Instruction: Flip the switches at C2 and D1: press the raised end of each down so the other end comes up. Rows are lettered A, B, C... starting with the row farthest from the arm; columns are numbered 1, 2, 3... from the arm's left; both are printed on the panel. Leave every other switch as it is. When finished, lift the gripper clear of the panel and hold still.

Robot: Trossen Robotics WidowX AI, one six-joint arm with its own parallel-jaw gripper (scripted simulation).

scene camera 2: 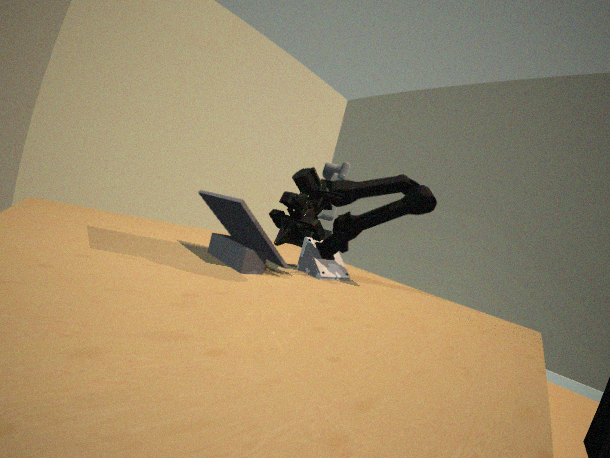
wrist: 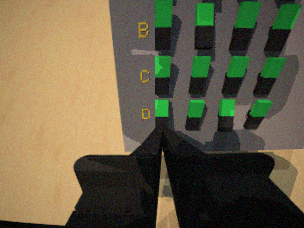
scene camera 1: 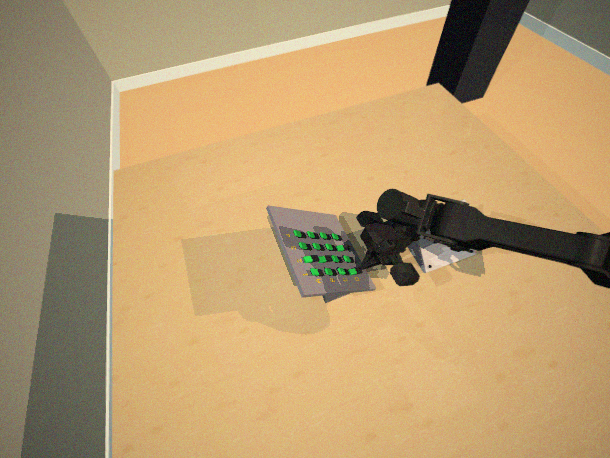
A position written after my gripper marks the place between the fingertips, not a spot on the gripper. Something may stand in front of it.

My gripper (scene camera 1: 361, 268) is shut, holding nothing.
My gripper shows as well in scene camera 2 (scene camera 2: 275, 244) and in the wrist view (wrist: 161, 129).
